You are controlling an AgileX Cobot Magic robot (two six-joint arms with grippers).
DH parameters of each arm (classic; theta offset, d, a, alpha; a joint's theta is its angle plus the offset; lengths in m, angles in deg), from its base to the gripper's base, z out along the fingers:
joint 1: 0 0.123 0 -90
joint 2: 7.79 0 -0.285 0
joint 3: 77.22 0 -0.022 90
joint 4: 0 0.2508 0 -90
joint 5: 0 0 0.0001 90
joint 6: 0 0.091 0 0
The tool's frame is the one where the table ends.
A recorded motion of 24 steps. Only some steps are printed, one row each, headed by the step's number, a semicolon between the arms.
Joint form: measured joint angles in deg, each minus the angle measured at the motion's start. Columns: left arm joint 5, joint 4, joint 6, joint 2, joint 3, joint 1; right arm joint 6, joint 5, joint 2, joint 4, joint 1, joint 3.
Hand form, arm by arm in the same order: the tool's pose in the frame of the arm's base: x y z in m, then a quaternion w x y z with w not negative. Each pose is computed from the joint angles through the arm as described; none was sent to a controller.
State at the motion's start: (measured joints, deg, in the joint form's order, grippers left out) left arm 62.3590 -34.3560 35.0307 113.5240 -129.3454 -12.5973; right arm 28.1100 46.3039 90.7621 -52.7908 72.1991 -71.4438
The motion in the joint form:
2: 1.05 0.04 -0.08 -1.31 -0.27 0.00; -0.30 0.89 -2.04 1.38 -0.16 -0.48
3: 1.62 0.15 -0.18 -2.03 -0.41 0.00; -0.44 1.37 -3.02 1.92 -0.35 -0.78
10: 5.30 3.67 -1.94 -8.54 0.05 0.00; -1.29 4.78 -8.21 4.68 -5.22 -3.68
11: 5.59 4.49 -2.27 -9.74 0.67 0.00; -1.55 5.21 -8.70 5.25 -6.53 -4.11
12: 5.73 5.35 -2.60 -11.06 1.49 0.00; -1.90 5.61 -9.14 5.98 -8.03 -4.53
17: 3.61 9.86 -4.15 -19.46 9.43 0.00; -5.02 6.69 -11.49 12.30 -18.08 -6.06
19: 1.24 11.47 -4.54 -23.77 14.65 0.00; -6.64 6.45 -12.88 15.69 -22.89 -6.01
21: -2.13 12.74 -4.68 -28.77 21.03 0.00; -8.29 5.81 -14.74 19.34 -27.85 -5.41
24: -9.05 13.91 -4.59 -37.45 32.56 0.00; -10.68 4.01 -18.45 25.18 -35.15 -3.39
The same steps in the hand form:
2: 0.4089 -0.1384 0.4390 0.44574 0.34064 0.80010 -0.21244; 0.1528 0.3018 0.3229 0.44992 -0.51121 0.72948 -0.06388
3: 0.4042 -0.1375 0.4444 0.44767 0.34303 0.79822 -0.21159; 0.1526 0.2978 0.3295 0.45340 -0.50373 0.73289 -0.05962
10: 0.3652 -0.1256 0.4814 0.46032 0.35181 0.79375 -0.18518; 0.1691 0.2631 0.3696 0.47373 -0.43294 0.76514 -0.05190
11: 0.3590 -0.1233 0.4856 0.46153 0.35117 0.79474 -0.17906; 0.1739 0.2570 0.3737 0.47411 -0.42043 0.77175 -0.05345
12: 0.3526 -0.1208 0.4896 0.46326 0.34986 0.79575 -0.17254; 0.1793 0.2505 0.3774 0.47337 -0.40729 0.77909 -0.05522
17: 0.3176 -0.1063 0.5034 0.47820 0.33294 0.80097 -0.13754; 0.2096 0.2091 0.3915 0.45873 -0.33254 0.82200 -0.05744
19: 0.3017 -0.0999 0.5048 0.48786 0.32298 0.80145 -0.12394; 0.2197 0.1885 0.3958 0.45256 -0.29994 0.83810 -0.05298
21: 0.2837 -0.0932 0.5039 0.50183 0.31215 0.79895 -0.11141; 0.2266 0.1661 0.3997 0.44896 -0.26649 0.85170 -0.04499
24: 0.2526 -0.0826 0.4968 0.53098 0.29298 0.78937 -0.09547; 0.2290 0.1322 0.4044 0.45060 -0.21677 0.86562 -0.02591

